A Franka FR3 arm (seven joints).
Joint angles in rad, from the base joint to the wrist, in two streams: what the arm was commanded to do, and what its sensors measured. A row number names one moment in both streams.
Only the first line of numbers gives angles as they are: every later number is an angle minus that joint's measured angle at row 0.
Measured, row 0:
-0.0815 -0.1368 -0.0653 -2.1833 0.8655 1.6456 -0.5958
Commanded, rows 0 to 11:
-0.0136 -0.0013 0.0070 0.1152 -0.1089 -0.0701 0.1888
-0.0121 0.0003 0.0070 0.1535 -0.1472 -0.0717 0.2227
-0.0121 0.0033 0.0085 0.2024 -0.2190 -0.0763 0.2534
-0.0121 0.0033 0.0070 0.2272 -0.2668 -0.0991 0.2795
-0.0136 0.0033 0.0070 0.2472 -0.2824 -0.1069 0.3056
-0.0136 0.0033 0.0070 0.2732 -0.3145 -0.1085 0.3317
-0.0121 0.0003 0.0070 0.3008 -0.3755 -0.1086 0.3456
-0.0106 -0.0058 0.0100 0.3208 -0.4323 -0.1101 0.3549
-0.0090 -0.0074 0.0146 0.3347 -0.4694 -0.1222 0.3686
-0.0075 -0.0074 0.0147 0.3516 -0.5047 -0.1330 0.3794
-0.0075 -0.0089 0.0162 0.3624 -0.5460 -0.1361 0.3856
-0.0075 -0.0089 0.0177 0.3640 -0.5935 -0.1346 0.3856
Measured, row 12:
-0.0037 -0.0113 0.0057 0.3231 -0.4788 -0.1034 0.3528
